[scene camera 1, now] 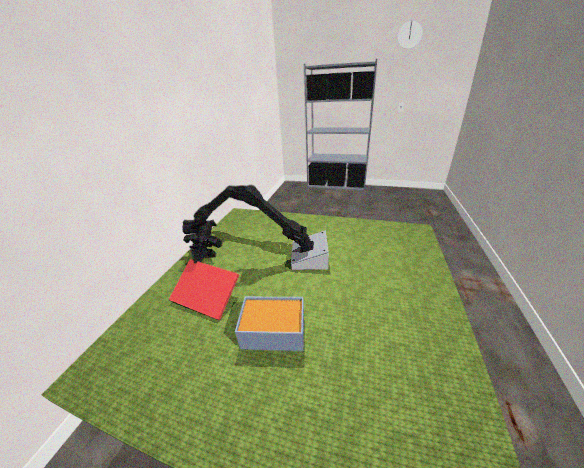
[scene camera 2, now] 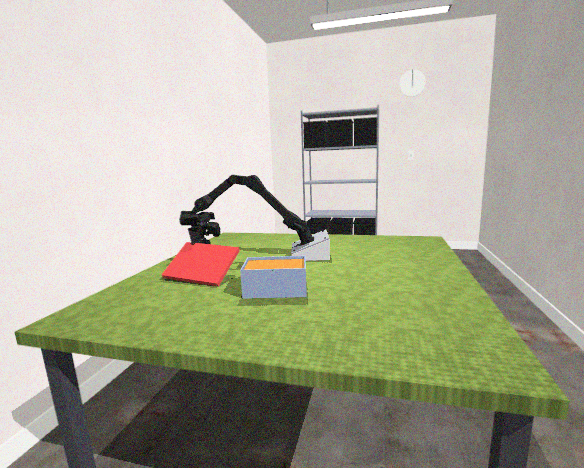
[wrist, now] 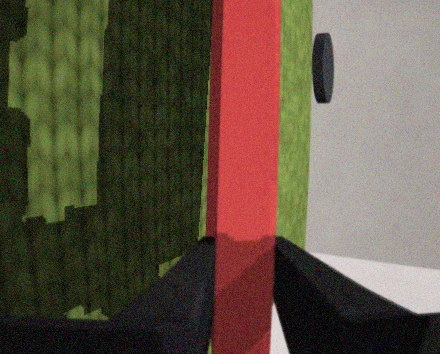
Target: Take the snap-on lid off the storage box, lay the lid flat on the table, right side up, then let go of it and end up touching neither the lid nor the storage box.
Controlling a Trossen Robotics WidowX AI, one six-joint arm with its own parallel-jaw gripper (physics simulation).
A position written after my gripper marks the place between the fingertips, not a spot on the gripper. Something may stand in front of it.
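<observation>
I can see my gripper (scene camera 1: pixel 196 264), and the wrist view also gives me my gripper (wrist: pixel 241 248). There is a red lid (scene camera 1: pixel 204 288) too; scene camera 2 shows the red lid (scene camera 2: pixel 207 264), and in the wrist view I find the red lid (wrist: pixel 243 144). A blue-grey storage box (scene camera 2: pixel 282 276) is here as well, though in the wrist view the blue-grey storage box is out of frame.
</observation>
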